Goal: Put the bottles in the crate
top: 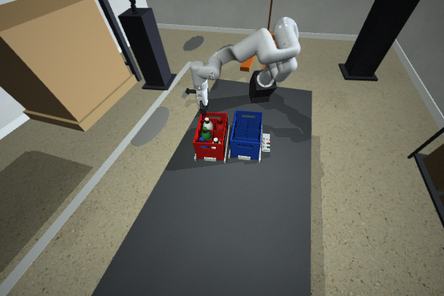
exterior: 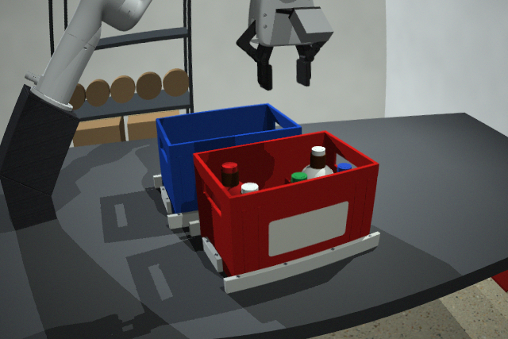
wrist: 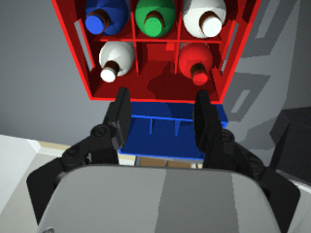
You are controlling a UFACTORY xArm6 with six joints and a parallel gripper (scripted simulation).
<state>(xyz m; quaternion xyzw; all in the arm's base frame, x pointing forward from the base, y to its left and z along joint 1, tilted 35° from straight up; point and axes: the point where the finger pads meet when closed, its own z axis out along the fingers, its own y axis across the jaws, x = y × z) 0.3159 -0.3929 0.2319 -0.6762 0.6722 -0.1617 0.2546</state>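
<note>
My gripper is now 20 mm short of the green-capped bottle, 20 mm to the left of it and 240 mm above it. Round my hand: red-capped bottle (70 mm behind, 70 mm to the left, 240 mm below); blue-capped bottle (110 mm ahead, 20 mm to the right, 240 mm below); red crate (10 mm ahead, 30 mm to the left, 240 mm below).
</note>
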